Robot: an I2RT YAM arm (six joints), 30 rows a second.
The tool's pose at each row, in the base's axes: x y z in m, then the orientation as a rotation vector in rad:
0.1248, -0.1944, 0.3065, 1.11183, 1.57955, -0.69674
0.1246, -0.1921, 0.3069, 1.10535, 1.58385, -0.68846
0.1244, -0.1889, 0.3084, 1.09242, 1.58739, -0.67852
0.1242, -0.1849, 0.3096, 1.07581, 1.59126, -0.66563
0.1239, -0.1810, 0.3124, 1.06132, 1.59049, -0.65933
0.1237, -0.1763, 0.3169, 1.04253, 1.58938, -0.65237
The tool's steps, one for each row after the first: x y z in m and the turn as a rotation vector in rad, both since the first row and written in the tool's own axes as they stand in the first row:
0.0003, 0.0008, -0.0022, -0.00930, 0.00218, -0.00107
-0.0001, 0.0020, -0.0055, -0.02353, 0.00114, -0.00380
0.0000, 0.0036, -0.0094, -0.04189, -0.00059, -0.00694
-0.0014, 0.0051, -0.0137, -0.05468, -0.00646, -0.00995
-0.0042, 0.0073, -0.0191, -0.07048, -0.01441, -0.01445

